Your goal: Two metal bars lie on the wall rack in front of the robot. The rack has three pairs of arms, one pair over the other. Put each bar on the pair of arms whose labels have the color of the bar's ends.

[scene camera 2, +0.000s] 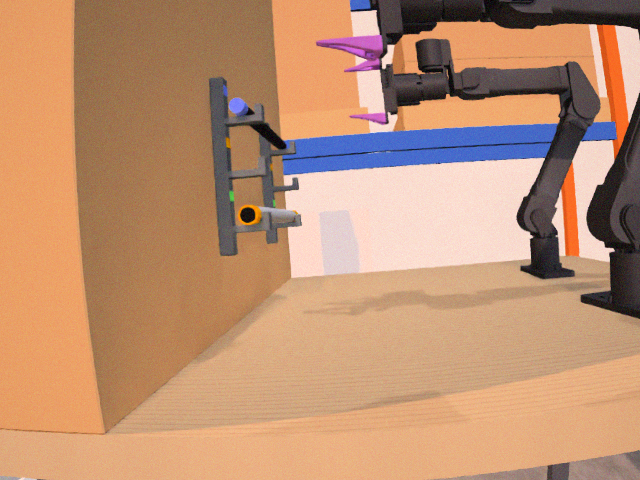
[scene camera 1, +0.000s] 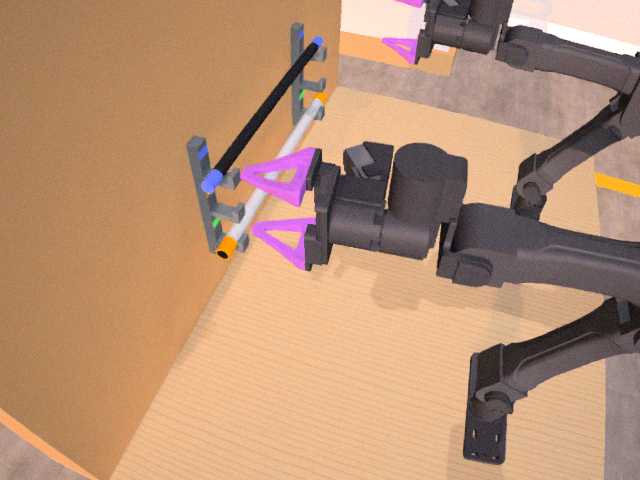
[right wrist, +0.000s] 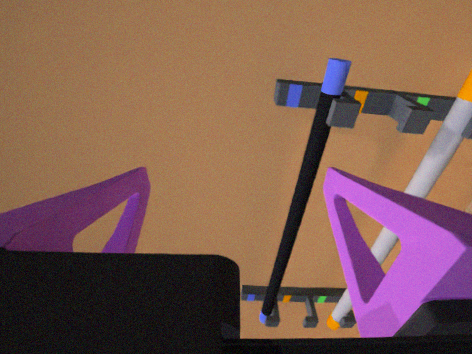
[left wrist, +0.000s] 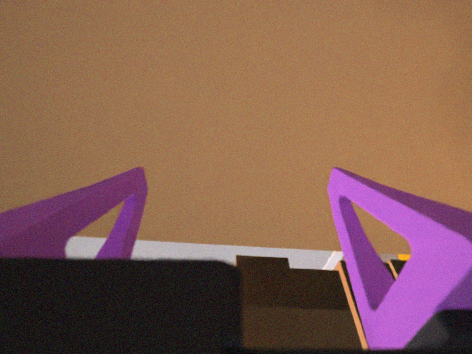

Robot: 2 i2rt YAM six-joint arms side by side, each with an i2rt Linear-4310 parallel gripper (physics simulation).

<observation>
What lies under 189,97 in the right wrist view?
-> A brown wall panel.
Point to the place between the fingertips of the left gripper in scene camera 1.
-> At 247,202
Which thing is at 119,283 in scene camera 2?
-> A brown wall panel.
</observation>
